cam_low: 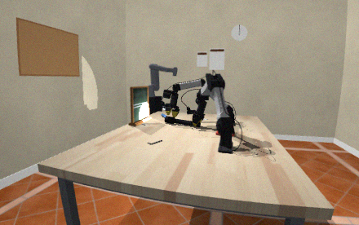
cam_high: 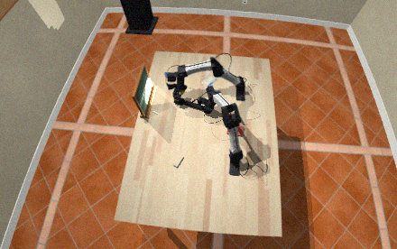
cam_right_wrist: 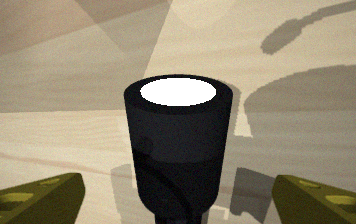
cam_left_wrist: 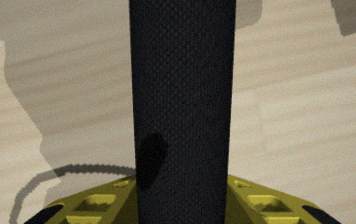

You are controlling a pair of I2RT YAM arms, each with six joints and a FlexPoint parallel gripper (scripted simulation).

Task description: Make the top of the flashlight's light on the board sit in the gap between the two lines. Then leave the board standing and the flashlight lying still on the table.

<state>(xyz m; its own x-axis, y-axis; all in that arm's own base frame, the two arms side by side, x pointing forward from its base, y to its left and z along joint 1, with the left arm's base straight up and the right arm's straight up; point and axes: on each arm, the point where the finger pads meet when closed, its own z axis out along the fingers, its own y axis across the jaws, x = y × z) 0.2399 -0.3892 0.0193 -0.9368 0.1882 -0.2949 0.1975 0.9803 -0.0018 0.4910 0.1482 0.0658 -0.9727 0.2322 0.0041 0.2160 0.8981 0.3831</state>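
My right hand is 1 cm past the flashlight head, 2 cm to the right of it and 4 cm above it. Round my right hand: white stick: 18 cm ahead, 14 cm to the left, 6 cm below; green board: 26 cm ahead, 4 cm to the left, 9 cm above; blue screwdriver: 13 cm ahead, 19 cm to the right, 5 cm below.
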